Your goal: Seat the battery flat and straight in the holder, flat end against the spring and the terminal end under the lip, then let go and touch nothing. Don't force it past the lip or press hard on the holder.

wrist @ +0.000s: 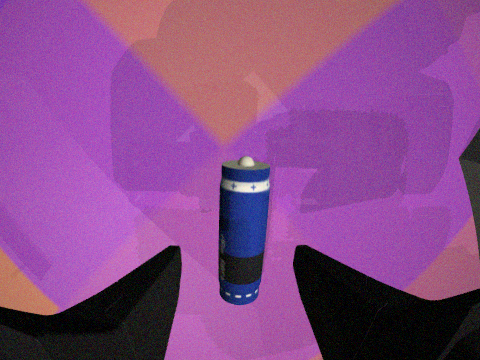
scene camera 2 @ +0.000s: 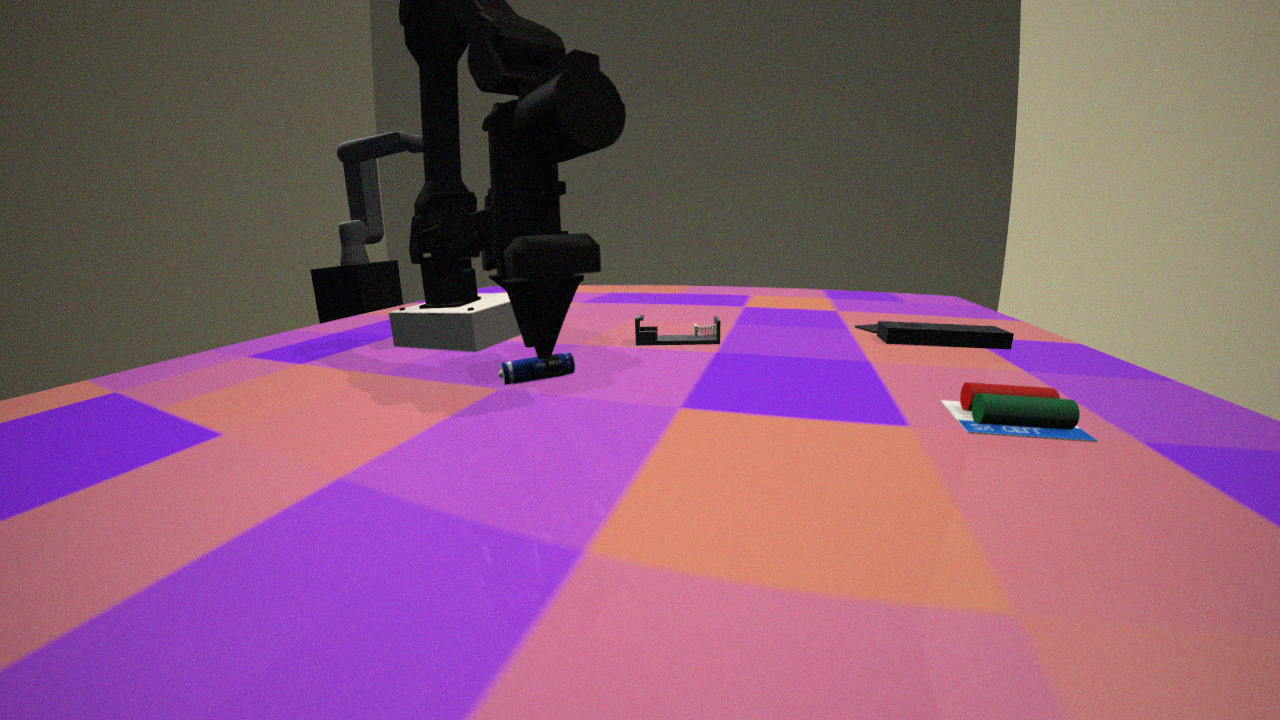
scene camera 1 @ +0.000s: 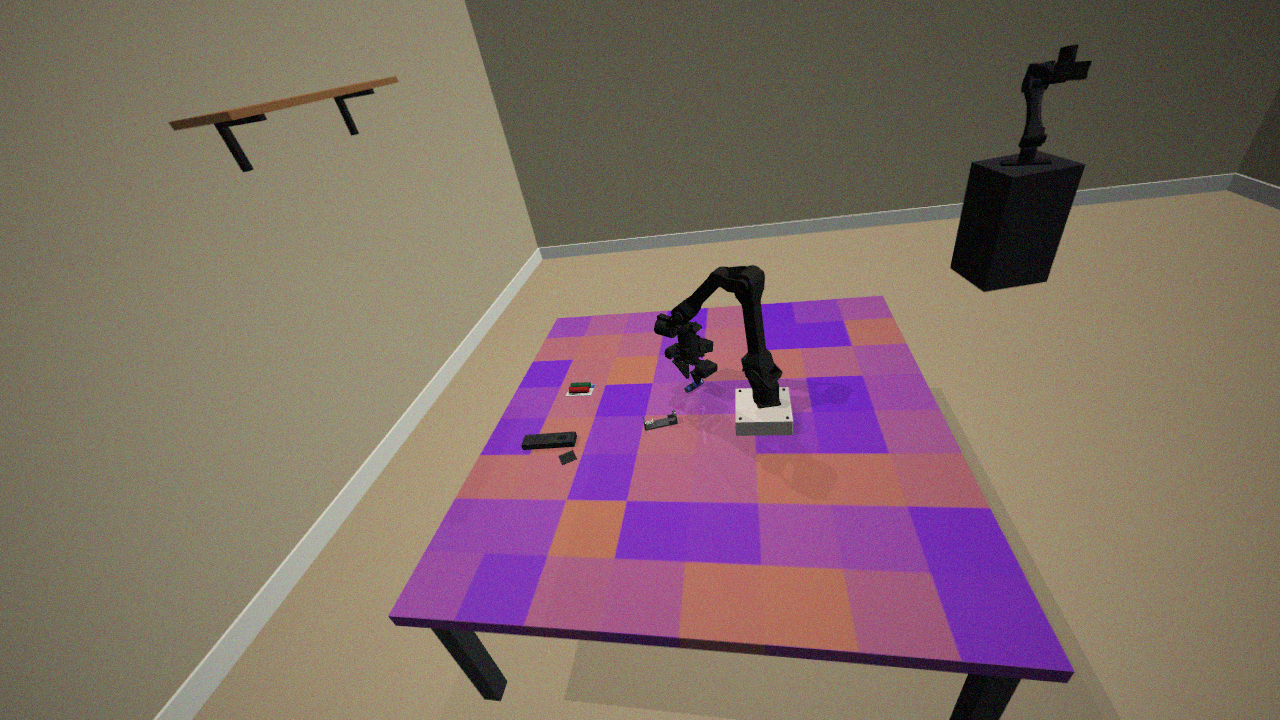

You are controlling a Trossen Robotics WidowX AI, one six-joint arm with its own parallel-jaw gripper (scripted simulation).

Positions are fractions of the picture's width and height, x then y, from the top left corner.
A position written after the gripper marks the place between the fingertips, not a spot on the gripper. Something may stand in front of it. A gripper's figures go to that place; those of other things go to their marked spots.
Labels:
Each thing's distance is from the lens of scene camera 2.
gripper (scene camera 2: 0.42, 0.49): 39 cm
blue battery (scene camera 2: 0.41, 0.52): 39 cm
black remote (scene camera 2: 0.71, 0.46): 57 cm
The marked spots on the blue battery and the black remote are 44 cm apart.

